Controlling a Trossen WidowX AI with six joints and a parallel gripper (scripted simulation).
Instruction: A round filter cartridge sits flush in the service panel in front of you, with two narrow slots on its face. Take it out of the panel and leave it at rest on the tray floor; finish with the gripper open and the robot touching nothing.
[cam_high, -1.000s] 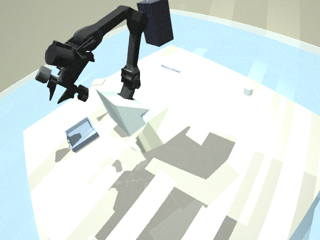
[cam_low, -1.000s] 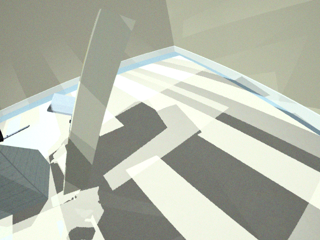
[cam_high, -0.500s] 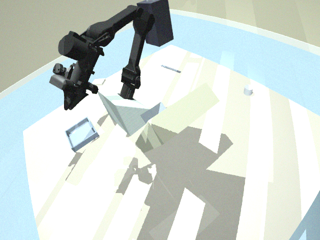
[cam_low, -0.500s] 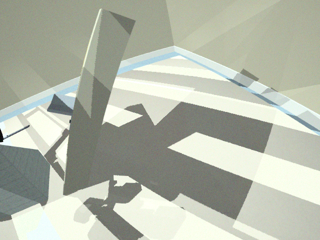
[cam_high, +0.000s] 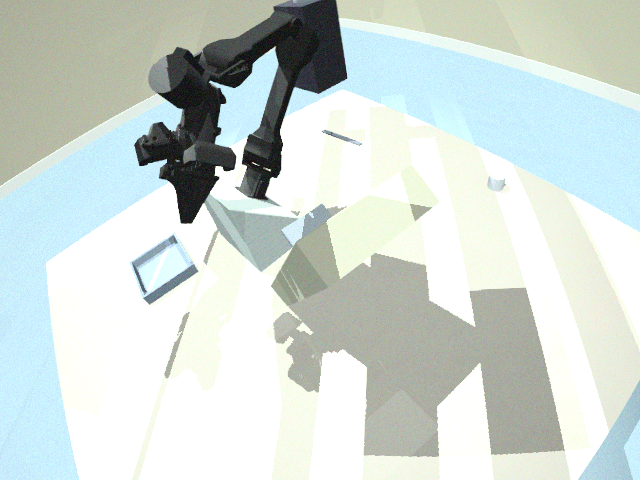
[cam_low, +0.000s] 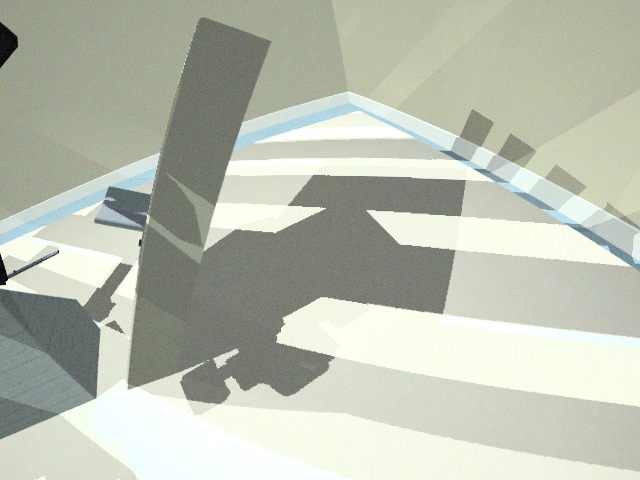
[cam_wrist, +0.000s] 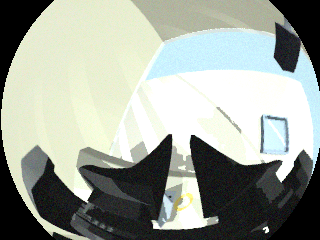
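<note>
Now: the round filter cartridge 160 mm to the left of my gripper tip, 160 mm ahead of it and 50 mm below it. The rest, counted from my gripper tip: grey tray 310 mm behind, 300 mm below, 80 mm to the right; small flat plate 670 mm behind, 310 mm below, 220 mm to the left; pale service panel 160 mm to the left, 130 mm below, 110 mm ahead.
</note>
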